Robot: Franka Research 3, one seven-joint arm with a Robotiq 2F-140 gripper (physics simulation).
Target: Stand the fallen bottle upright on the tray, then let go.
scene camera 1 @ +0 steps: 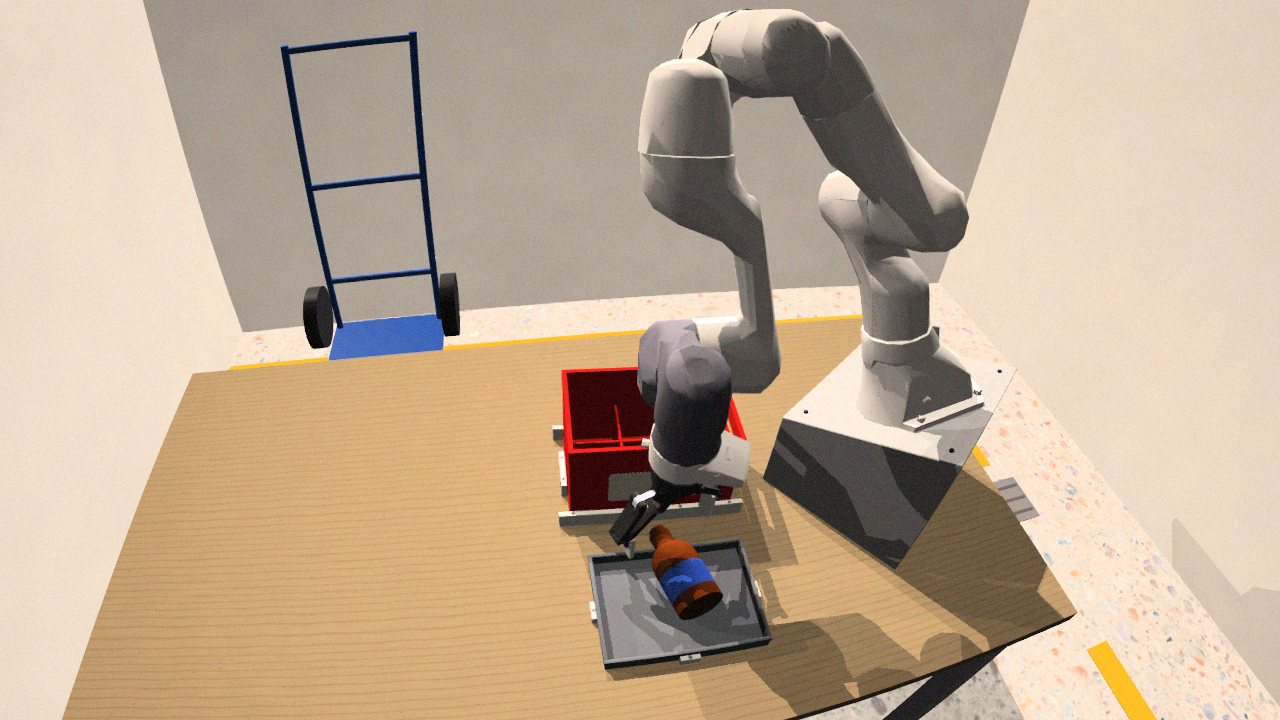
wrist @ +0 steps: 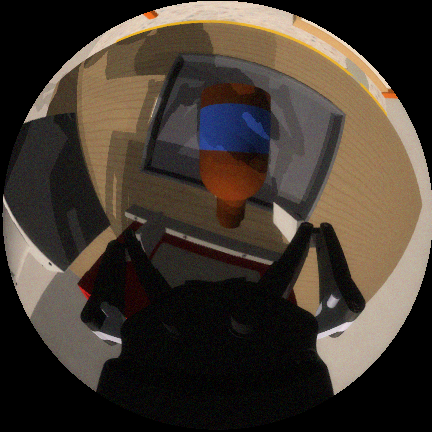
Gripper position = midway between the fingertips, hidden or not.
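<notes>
My own gripper (scene camera 1: 666, 530) is visible to me, and the wrist view gives me the same gripper (wrist: 217, 216). I can see a grey tray (scene camera 1: 638, 619) as well, and from the wrist I see that tray (wrist: 300, 128) again. There is also a pale rail (wrist: 173, 226).
</notes>
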